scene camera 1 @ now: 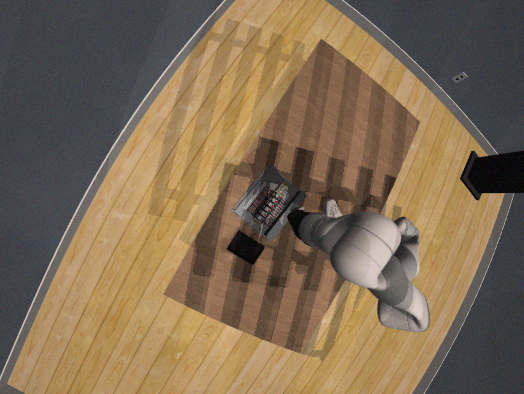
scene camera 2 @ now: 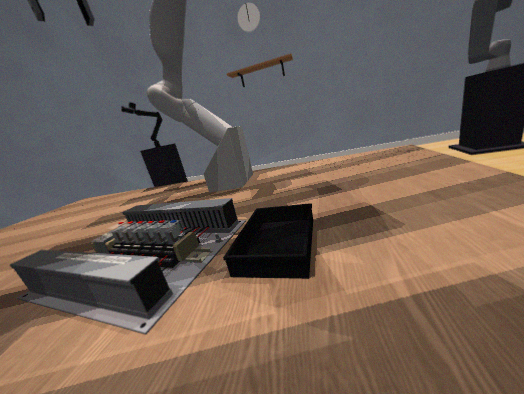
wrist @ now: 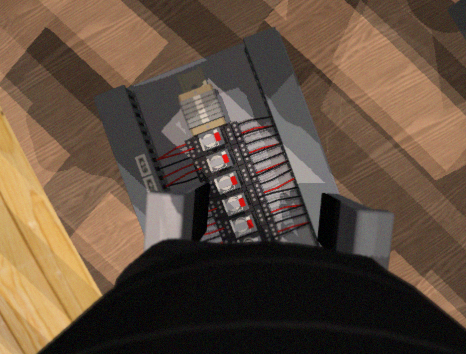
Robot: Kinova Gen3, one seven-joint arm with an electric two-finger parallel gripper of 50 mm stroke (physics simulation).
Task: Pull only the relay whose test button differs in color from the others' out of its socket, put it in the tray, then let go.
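Pixels of known places: gripper, fingertip midpoint: (scene camera 2: 67, 20) (wrist: 263, 212); arm's base at its link origin: (scene camera 2: 228, 139).
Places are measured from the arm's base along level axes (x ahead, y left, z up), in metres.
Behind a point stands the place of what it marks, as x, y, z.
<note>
The relay with the blue test button (scene camera 2: 173, 225) @(0.501, 0.112, -0.104) sits at the tray end of the row in scene camera 2; the other relays (scene camera 2: 145, 231) (wrist: 226, 183) have red buttons. All stand in sockets on the grey panel (scene camera 2: 187, 280) @(0.556, 0.157, -0.167) (wrist: 160, 75) @(0.522, -0.152, -0.167). In the wrist view the blue button does not show; the gripper body hides that end of the row. My gripper (wrist: 263, 212) @(0.464, 0.024, 0.224) (scene camera 2: 64, 14) @(0.464, 0.024, 0.224) is open and empty, high above the panel, its fingers to either side of the row. The black tray (scene camera 1: 245, 247) @(0.459, 0.277, -0.167) (scene camera 2: 270, 266) @(0.540, 0.285, -0.151) stands beside the panel and is empty.
Two raised grey wire ducts (scene camera 2: 90, 280) @(0.617, 0.069, -0.117) (scene camera 2: 182, 210) @(0.416, 0.060, -0.112) flank the relay row. Red and black wires (wrist: 272, 170) @(0.435, 0.029, -0.167) run from the sockets to the ducts. Beige terminal blocks (wrist: 202, 107) @(0.485, -0.081, -0.124) stand at the row's other end. The wooden table (scene camera 1: 350, 115) @(0.394, -0.726, -0.170) carries panel and tray.
</note>
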